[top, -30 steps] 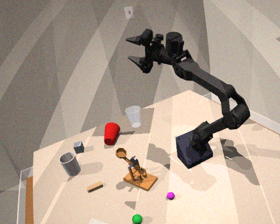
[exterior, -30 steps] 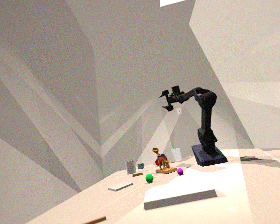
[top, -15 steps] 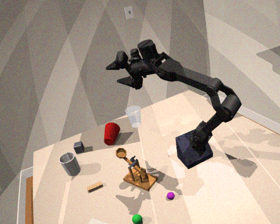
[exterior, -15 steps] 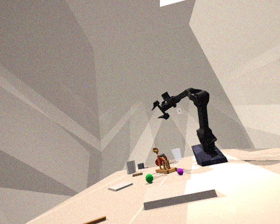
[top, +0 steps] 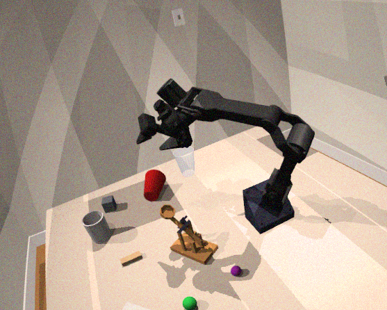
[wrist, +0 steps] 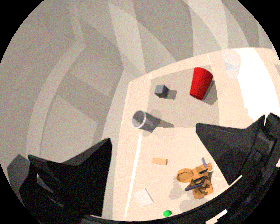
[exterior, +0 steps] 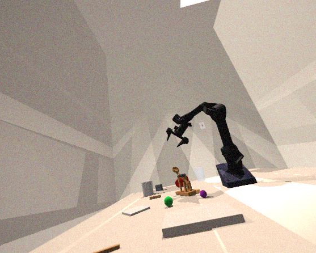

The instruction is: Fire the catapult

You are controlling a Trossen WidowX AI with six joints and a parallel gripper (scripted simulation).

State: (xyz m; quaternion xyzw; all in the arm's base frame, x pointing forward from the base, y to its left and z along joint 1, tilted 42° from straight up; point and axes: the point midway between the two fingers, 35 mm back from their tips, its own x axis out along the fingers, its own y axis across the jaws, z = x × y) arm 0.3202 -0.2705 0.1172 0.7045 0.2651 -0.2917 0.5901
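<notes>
My gripper tip is now 260 mm above the wooden catapult, 110 mm to the right of it and 20 mm past it. Round my gripper tip: purple ball (320 mm below, 310 mm to the left, 110 mm behind); wooden block (330 mm below, 180 mm ahead, 90 mm to the left); white mug (310 mm below, 280 mm ahead, 80 mm to the right).
</notes>
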